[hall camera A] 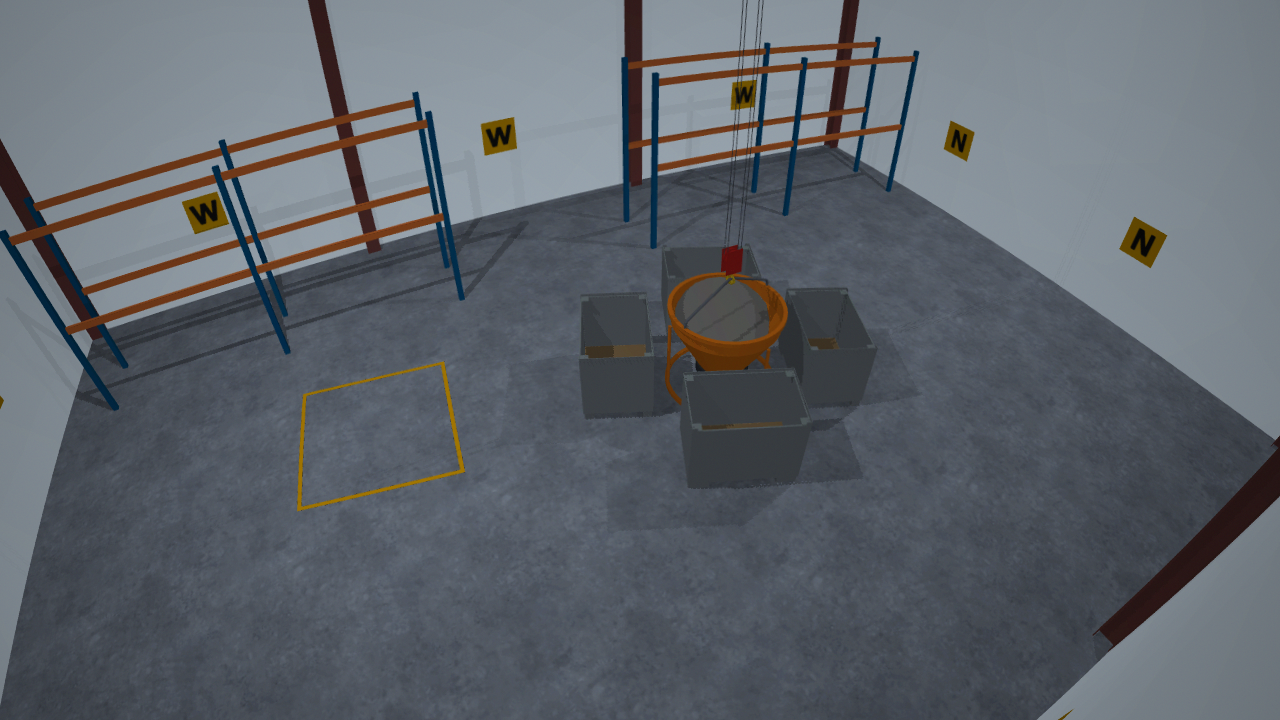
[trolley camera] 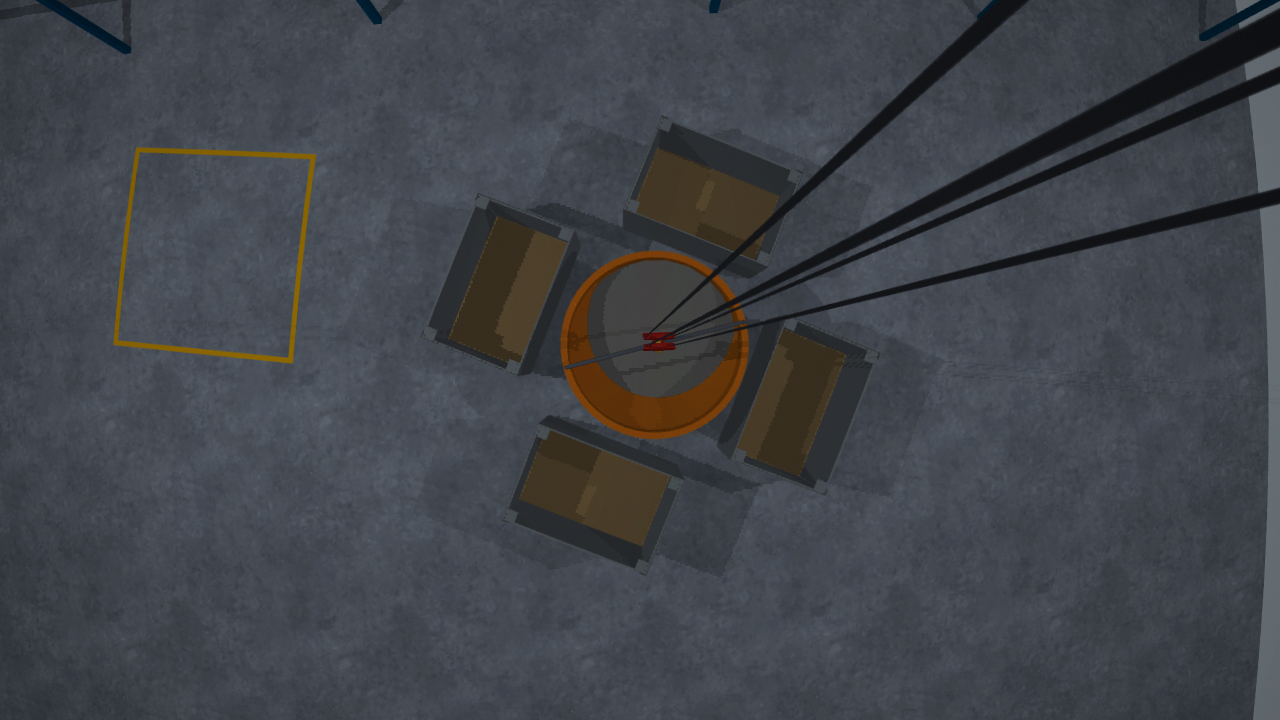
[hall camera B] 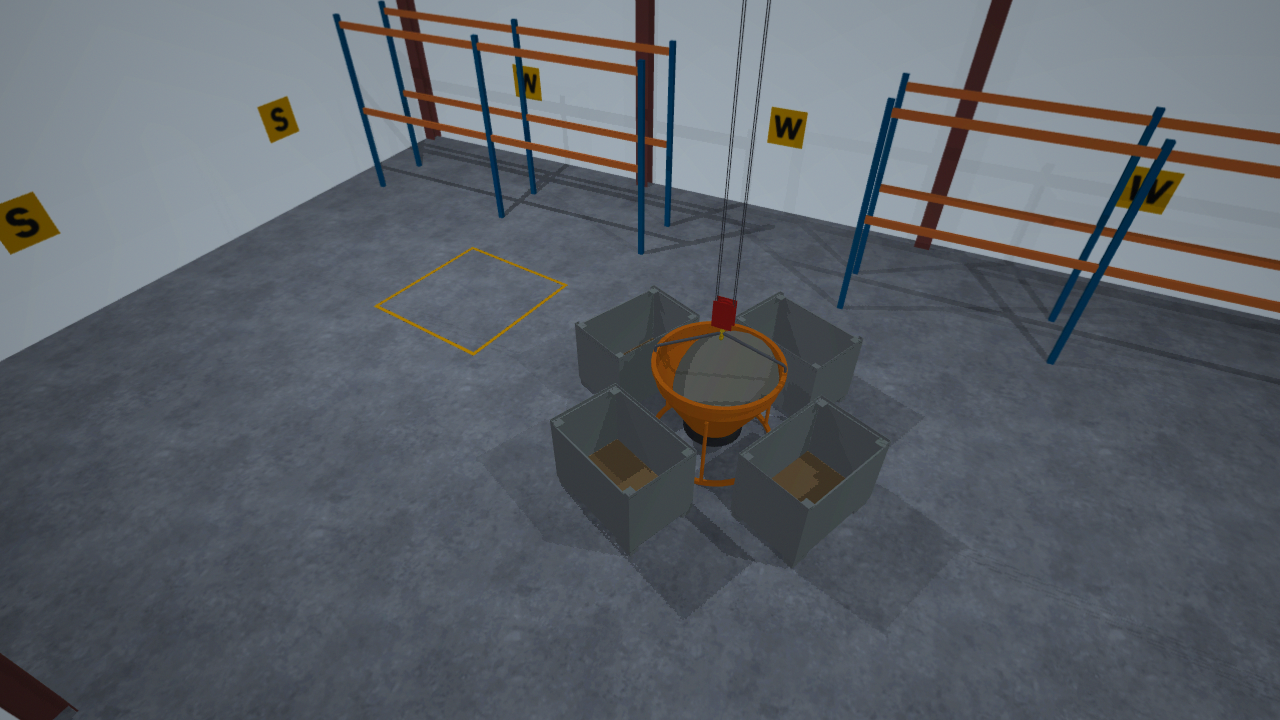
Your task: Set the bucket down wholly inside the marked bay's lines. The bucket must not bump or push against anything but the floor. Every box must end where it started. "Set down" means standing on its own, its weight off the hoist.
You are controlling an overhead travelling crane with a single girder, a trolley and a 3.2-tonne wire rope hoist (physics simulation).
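The orange bucket (hall camera A: 721, 356) (hall camera B: 711, 417) (trolley camera: 653, 418), grey inside, is upright between several grey boxes. Whether its feet touch the floor is unclear. The hook under the red block (hall camera A: 732, 261) (hall camera B: 723, 314) (trolley camera: 658, 342) is on the bucket's sling, close above the rim; the ropes look straight. One box (hall camera A: 617, 389) (hall camera B: 595, 362) (trolley camera: 463, 268) is on the bay side, one (hall camera A: 744, 456) (hall camera B: 590, 483) (trolley camera: 581, 532) in front in hall camera A, one (hall camera A: 836, 376) (hall camera B: 769, 514) (trolley camera: 841, 411) right, one (hall camera A: 702, 261) (hall camera B: 836, 371) (trolley camera: 680, 234) behind. The yellow marked bay (hall camera A: 381, 489) (hall camera B: 424, 329) (trolley camera: 225, 153) lies left, apart from them.
One blue and orange rack (hall camera A: 444, 210) (hall camera B: 641, 161) stands near the W wall behind the bay. Another rack (hall camera A: 654, 161) (hall camera B: 877, 170) stands farther along that wall. Dark red columns (hall camera A: 344, 125) (hall camera B: 644, 89) rise along the wall. Cardboard-coloured contents show inside the boxes.
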